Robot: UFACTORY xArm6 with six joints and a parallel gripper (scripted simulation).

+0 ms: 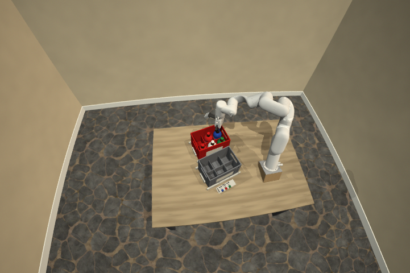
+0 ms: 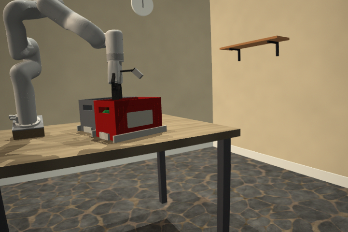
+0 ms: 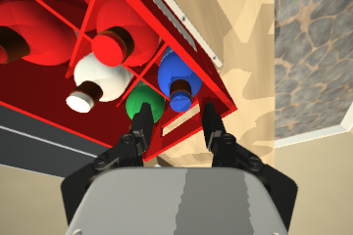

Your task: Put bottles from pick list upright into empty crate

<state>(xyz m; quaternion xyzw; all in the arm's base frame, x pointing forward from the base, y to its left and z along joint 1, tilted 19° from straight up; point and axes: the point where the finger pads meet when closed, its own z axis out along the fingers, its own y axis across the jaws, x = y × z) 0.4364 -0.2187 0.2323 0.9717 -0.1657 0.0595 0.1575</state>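
The blue bottle lies 110 mm below my hand. The rest, counted from my hand: green-label bottle (110 mm below, 80 mm to the left, 40 mm behind); then white-label bottle (120 mm to the left, 110 mm below, 40 mm ahead); then red crate (110 mm below, 80 mm to the left, 60 mm ahead).
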